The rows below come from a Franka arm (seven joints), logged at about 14 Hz.
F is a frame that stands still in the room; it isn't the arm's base.
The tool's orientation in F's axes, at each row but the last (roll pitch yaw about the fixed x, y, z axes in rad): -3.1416 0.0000 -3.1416; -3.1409 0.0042 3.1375; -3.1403 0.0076 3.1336; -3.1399 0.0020 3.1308; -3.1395 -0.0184 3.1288; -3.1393 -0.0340 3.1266; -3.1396 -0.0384 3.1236; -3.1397 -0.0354 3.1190; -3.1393 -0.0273 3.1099; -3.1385 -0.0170 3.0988
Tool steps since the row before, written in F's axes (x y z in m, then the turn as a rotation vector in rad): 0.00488 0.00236 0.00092 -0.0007 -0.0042 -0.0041; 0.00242 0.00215 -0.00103 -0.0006 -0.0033 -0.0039; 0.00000 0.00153 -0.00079 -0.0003 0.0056 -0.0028; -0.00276 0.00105 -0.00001 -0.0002 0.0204 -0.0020; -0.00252 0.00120 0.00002 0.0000 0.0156 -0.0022; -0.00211 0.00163 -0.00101 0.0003 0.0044 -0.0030; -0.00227 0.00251 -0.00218 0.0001 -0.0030 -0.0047; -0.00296 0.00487 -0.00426 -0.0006 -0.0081 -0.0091; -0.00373 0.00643 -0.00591 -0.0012 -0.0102 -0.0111; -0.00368 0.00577 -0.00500 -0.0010 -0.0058 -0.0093
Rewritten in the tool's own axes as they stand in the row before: -0.00488 0.00236 -0.00092 0.0007 -0.0042 0.0041; -0.00241 0.00216 0.00104 0.0006 -0.0033 0.0039; 0.00002 0.00153 0.00079 0.0004 0.0056 0.0028; 0.00277 0.00102 0.00000 0.0004 0.0204 0.0020; 0.00254 0.00117 0.00002 0.0002 0.0156 0.0022; 0.00210 0.00160 0.00108 -0.0003 0.0044 0.0030; 0.00223 0.00247 0.00226 -0.0003 -0.0030 0.0047; 0.00292 0.00481 0.00436 0.0001 -0.0081 0.0091; 0.00377 0.00632 0.00600 0.0006 -0.0102 0.0111; 0.00384 0.00562 0.00505 0.0006 -0.0058 0.0093
